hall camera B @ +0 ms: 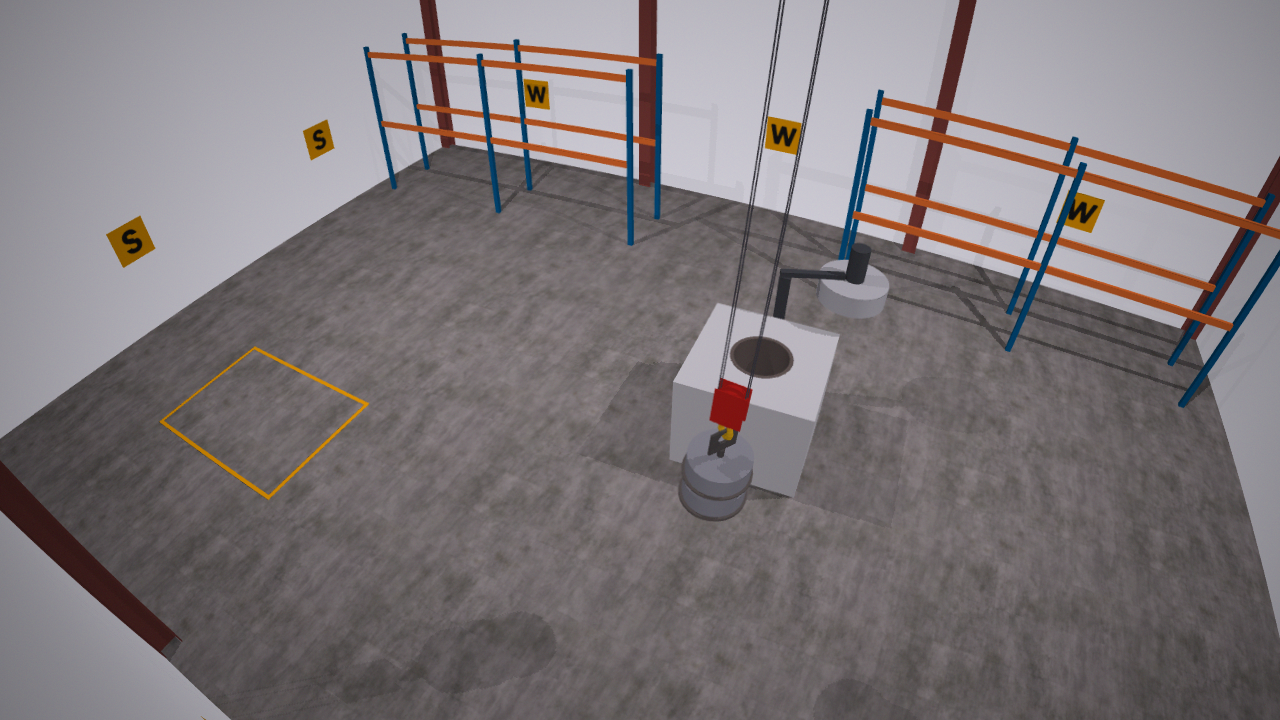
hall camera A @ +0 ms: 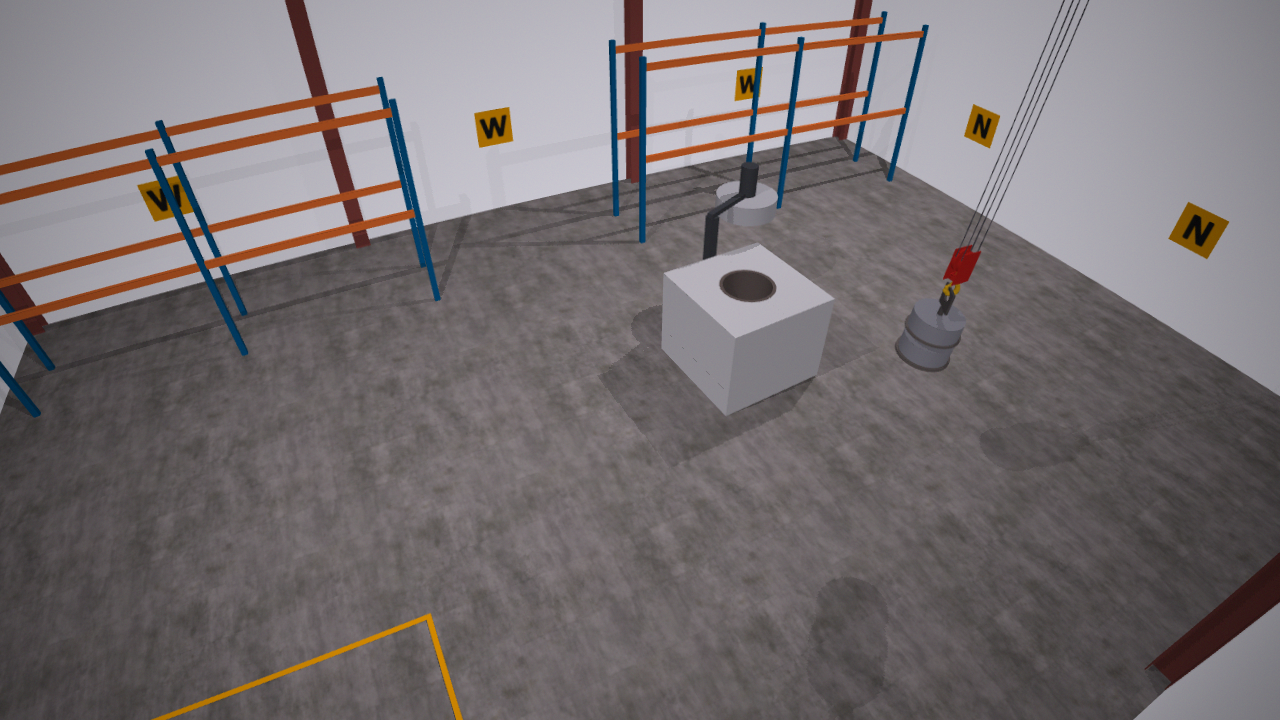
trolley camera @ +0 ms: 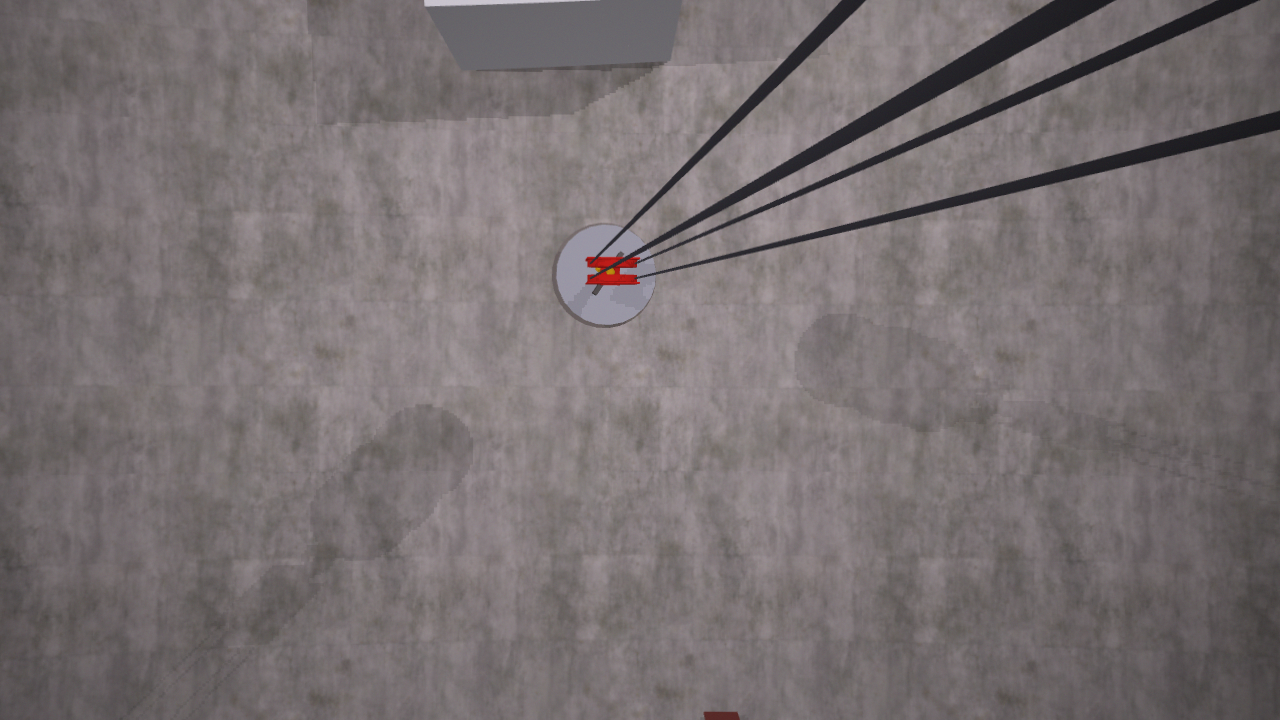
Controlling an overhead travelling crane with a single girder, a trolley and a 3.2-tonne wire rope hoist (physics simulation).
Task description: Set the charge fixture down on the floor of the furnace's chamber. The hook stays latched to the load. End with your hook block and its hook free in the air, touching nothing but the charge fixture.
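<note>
The charge fixture (hall camera A: 929, 340) (hall camera B: 715, 488) (trolley camera: 605, 310) is a grey drum with ribs. It hangs in the air from my hook (hall camera A: 950, 291) (hall camera B: 725, 434) (trolley camera: 611, 270), which is latched to the dark lug on its top, under the red hook block (hall camera A: 962, 265) (hall camera B: 730, 405). The furnace (hall camera A: 778, 358) (hall camera B: 778, 447) (trolley camera: 554, 35) is a white box with a round dark chamber opening (hall camera A: 747, 285) (hall camera B: 761, 357) in its top. The fixture is beside the furnace, apart from it, to its right in hall camera A and below it in the trolley view. The chamber floor is hidden.
The round furnace lid (hall camera A: 750, 209) (hall camera B: 854, 297) is swung aside on a dark arm (hall camera A: 711, 234) (hall camera B: 814, 274), behind the furnace. Blue and orange racks (hall camera A: 641, 152) (hall camera B: 630, 156) stand along the W wall. A yellow outlined square (hall camera A: 295, 667) (hall camera B: 311, 376) marks the floor.
</note>
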